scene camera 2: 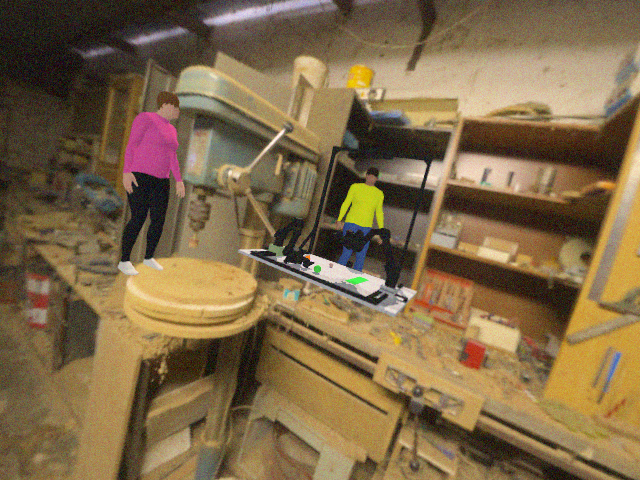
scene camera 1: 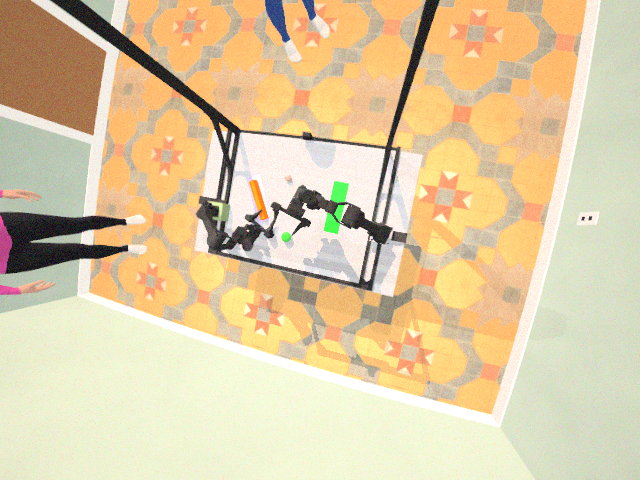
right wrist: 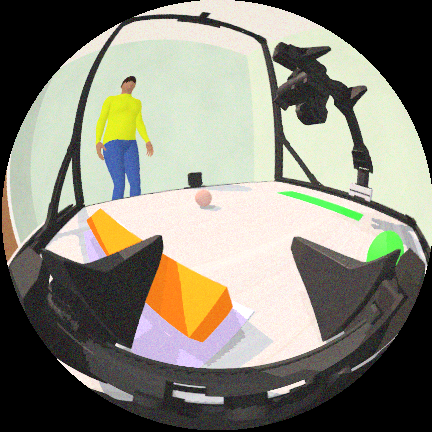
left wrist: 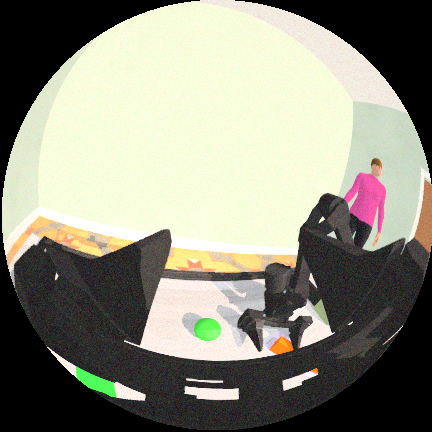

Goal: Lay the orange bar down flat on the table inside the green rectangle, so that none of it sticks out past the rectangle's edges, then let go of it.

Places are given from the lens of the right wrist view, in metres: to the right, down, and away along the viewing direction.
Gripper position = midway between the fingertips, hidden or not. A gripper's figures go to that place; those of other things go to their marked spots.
my left gripper (right wrist: 350, 67): 0.19, -0.21, 0.05
my right gripper (right wrist: 229, 243): 0.01, 0.02, 0.10
